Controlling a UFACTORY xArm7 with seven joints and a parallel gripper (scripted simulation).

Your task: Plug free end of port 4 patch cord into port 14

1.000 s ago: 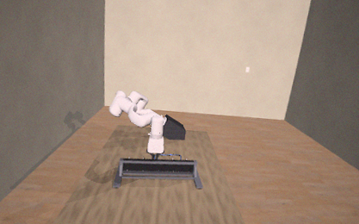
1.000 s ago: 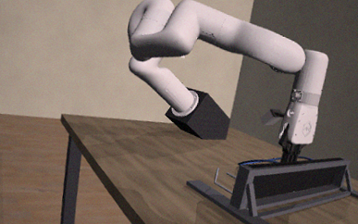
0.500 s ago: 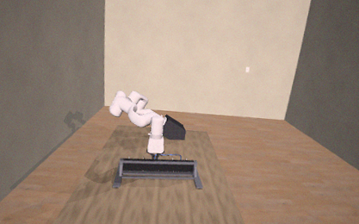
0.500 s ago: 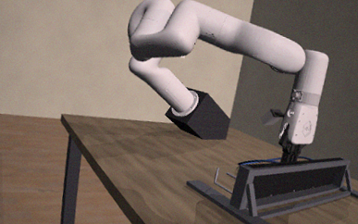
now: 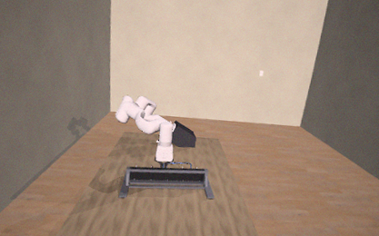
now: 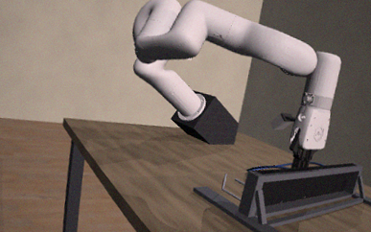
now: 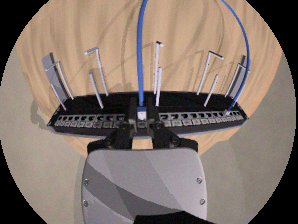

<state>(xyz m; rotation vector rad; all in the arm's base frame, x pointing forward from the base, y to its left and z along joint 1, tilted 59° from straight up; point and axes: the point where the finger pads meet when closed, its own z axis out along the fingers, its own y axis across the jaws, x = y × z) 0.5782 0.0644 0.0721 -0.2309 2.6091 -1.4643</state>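
Now: the pale plug 2 cm ahead of my hand and 1 cm below it.
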